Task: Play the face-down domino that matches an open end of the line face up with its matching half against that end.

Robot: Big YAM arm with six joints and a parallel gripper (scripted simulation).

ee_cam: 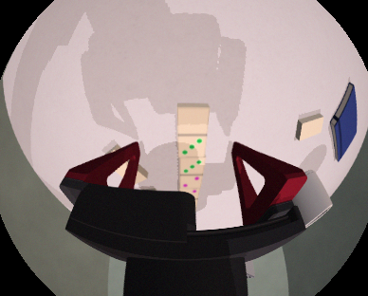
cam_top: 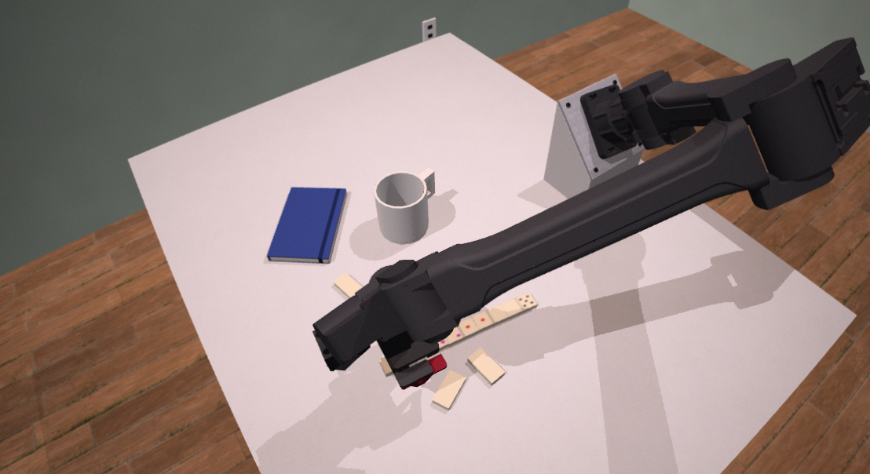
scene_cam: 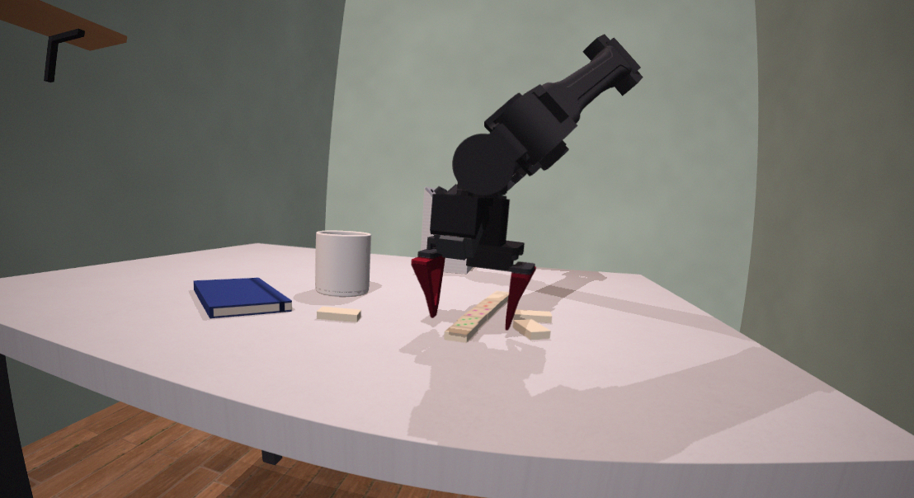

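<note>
The domino is 10 mm ahead of my hand, 10 mm to the right of it and 20 mm below it. From my hand the other things lie so: white mug 130 mm behind, 240 mm to the right, 20 mm above; blue notebook 20 mm ahead, 340 mm to the right, 10 mm below.
</note>
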